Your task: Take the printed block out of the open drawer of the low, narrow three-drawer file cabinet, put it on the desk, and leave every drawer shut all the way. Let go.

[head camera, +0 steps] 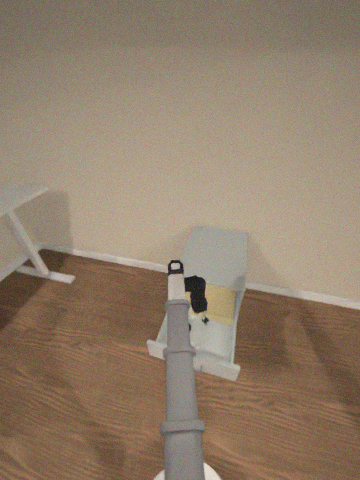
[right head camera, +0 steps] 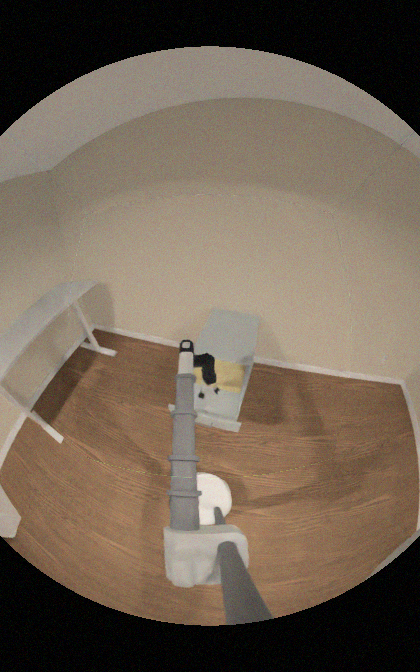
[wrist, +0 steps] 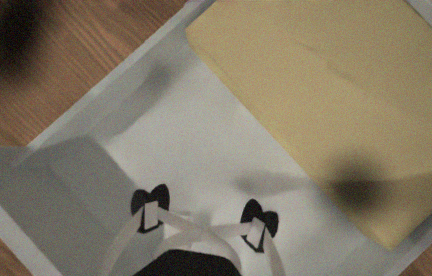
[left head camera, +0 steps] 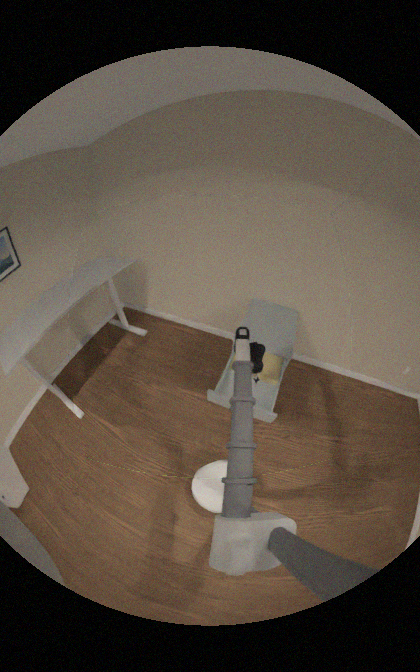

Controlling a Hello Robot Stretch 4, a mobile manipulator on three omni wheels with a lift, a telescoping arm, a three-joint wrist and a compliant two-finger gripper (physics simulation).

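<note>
The pale grey cabinet [head camera: 220, 250] [left head camera: 272, 320] [right head camera: 232, 330] stands against the wall with one drawer [head camera: 220, 369] [left head camera: 265, 414] [right head camera: 225, 426] [wrist: 95, 102] pulled out. My gripper [head camera: 197, 324] [right head camera: 209, 393] [wrist: 205, 207] points down into the drawer, its fingers partly apart. The small white block [wrist: 202, 218] shows faintly between and beyond the fingers in the wrist view, partly hidden by the finger straps; neither fingertip appears to touch it. The desk [head camera: 20, 197] [left head camera: 65, 295] [right head camera: 50, 310] stands to the left.
A large yellow slab [head camera: 222, 302] [left head camera: 271, 367] [right head camera: 230, 375] [wrist: 320, 100] fills the rear part of the open drawer. The arm [head camera: 181, 380] [left head camera: 241, 425] [right head camera: 183, 440] reaches over the drawer front. White desk legs [head camera: 27, 242] [left head camera: 117, 302] stand on the wooden floor.
</note>
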